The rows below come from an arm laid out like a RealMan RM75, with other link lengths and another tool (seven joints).
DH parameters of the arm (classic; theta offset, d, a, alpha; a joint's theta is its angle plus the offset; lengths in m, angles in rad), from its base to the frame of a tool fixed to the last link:
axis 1: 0 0.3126 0 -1.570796
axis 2: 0 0 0 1.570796
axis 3: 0 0.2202 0 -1.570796
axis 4: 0 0 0 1.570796
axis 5: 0 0.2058 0 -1.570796
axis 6: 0 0 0 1.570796
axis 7: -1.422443 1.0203 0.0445 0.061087
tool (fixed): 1.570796 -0.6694 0 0
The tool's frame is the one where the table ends.
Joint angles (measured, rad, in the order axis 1, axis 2, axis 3, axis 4, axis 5, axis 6, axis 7), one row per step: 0.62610 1.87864 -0.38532 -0.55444 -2.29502 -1.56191 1.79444; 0.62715 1.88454 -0.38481 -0.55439 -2.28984 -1.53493 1.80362; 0.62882 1.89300 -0.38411 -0.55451 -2.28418 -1.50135 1.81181; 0.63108 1.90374 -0.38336 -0.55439 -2.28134 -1.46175 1.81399; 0.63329 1.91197 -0.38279 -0.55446 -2.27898 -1.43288 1.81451; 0.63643 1.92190 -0.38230 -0.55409 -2.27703 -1.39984 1.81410; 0.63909 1.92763 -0.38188 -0.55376 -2.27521 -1.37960 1.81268; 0.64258 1.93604 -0.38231 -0.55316 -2.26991 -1.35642 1.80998; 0.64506 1.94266 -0.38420 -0.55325 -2.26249 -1.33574 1.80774; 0.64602 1.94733 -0.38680 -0.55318 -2.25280 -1.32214 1.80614; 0.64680 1.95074 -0.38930 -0.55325 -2.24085 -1.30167 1.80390
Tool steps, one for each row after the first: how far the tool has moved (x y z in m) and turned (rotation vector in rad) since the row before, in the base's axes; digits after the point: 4 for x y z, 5 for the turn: 0.0028 0.0062 0.0003 0.01789 -0.00127 -0.01809; 0.0033 0.0075 0.0000 0.02188 -0.00260 -0.01968; 0.0048 0.0081 -0.0005 0.02387 -0.00860 -0.01762; 0.0032 0.0060 -0.0003 0.01756 -0.00636 -0.01145; 0.0034 0.0065 -0.0007 0.01892 -0.00773 -0.01207; 0.0017 0.0044 -0.0001 0.01233 -0.00507 -0.00577; 0.0005 0.0052 -0.0008 0.01437 -0.00293 -0.00468; 0.0004 0.0050 0.0000 0.01429 -0.00247 -0.00398; -0.0007 0.0037 0.0002 0.01123 0.00148 -0.00218; 0.0010 0.0057 0.0022 0.01842 -0.00178 -0.00514
